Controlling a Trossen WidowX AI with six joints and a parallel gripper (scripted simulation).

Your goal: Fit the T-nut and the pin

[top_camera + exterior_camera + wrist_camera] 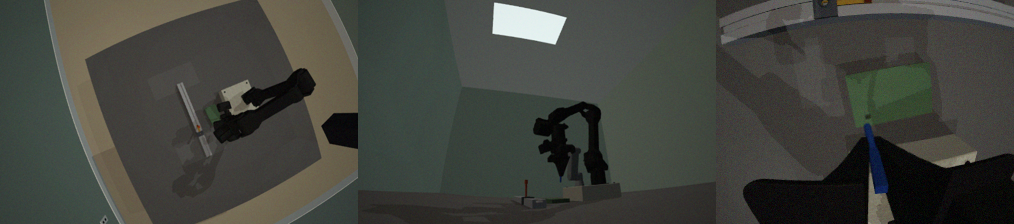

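My gripper tip is 130 mm short of the brass T-nut, 50 mm above it and 20 mm to the left of it. The rest, counted from my gripper tip: blue pin: right at my gripper tip; green tray: 90 mm below, 20 mm to the right.
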